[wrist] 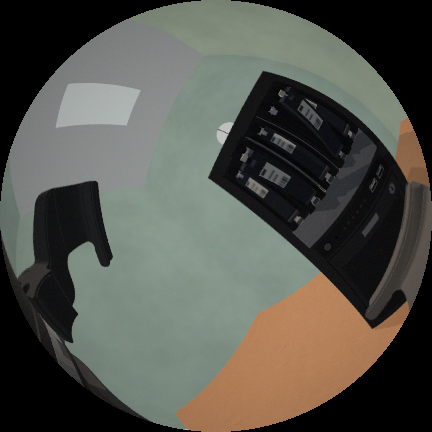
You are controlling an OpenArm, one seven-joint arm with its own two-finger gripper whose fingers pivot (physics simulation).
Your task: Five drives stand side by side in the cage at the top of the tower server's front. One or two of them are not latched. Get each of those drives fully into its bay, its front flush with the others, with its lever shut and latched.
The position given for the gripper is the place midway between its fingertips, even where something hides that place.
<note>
In view: the gripper (209, 245), a labelled lever (261, 167), a labelled lever (296, 103) and a tower server (353, 253).
</note>
